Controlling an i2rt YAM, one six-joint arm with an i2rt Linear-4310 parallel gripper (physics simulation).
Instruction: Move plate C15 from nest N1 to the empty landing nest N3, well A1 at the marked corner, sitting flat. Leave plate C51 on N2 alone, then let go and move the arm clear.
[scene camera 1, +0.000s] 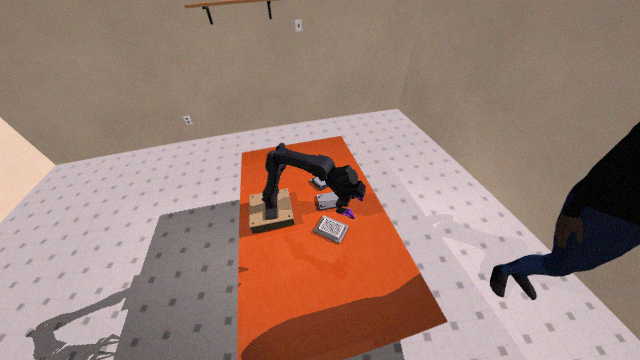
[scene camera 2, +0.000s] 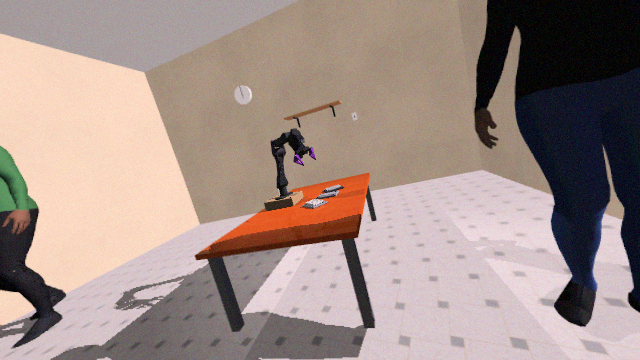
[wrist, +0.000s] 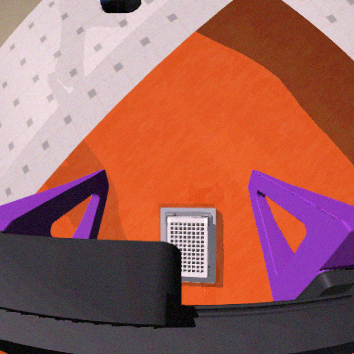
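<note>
A white gridded plate (scene camera 1: 331, 227) (scene camera 2: 314, 202) (wrist: 188, 247) sits flat in a grey nest (wrist: 212, 250) nearest the front of the table. Its label is not readable, so I cannot tell whether it is C15 or C51. A flat grey nest (scene camera 1: 326, 201) (scene camera 2: 328, 194) lies behind it, partly under the arm in scene camera 1, with no plate clearly visible. A third nest, with a light top (scene camera 1: 318, 183) (scene camera 2: 333, 188), is farther back, partly hidden by the arm. My gripper (scene camera 1: 354, 206) (scene camera 2: 308, 162) (wrist: 178, 177) is open and empty, high above the table, its purple fingers wide apart.
The arm stands on a wooden base block (scene camera 1: 256, 220) (scene camera 2: 283, 202) at one long side of the orange table (scene camera 1: 280, 280) (scene camera 2: 280, 231) (wrist: 200, 115). A person in black and blue (scene camera 1: 600, 240) (scene camera 2: 565, 120) stands beyond the opposite side. A person in green (scene camera 2: 14, 182) shows at the left.
</note>
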